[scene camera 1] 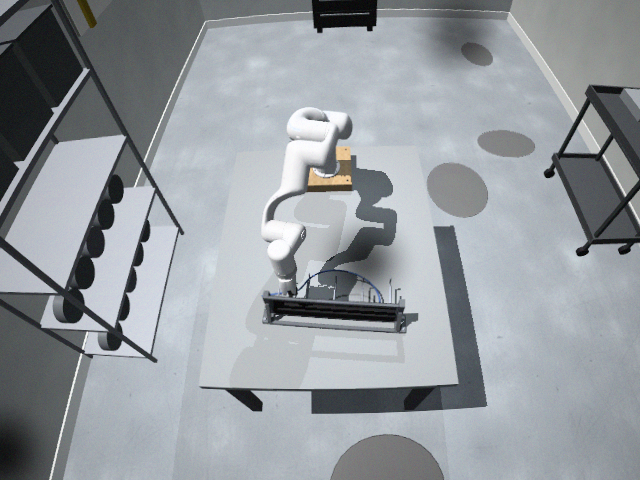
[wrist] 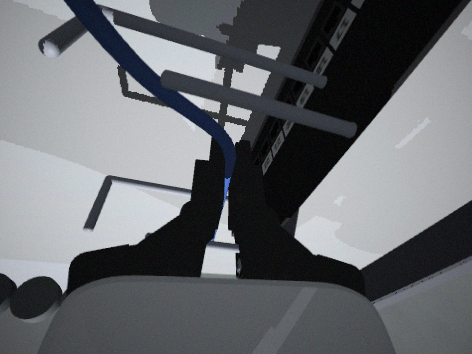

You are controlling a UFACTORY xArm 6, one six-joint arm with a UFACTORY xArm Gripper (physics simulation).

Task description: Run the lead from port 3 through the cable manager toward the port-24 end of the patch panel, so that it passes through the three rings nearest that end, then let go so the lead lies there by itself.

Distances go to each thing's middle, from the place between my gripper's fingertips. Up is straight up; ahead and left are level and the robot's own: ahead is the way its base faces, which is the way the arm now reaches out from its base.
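Labels:
I find the dark patch panel (scene camera 1: 345, 312) 30 mm below my hand. The panel is also 150 mm to the left of my hand, and 40 mm ahead of it.

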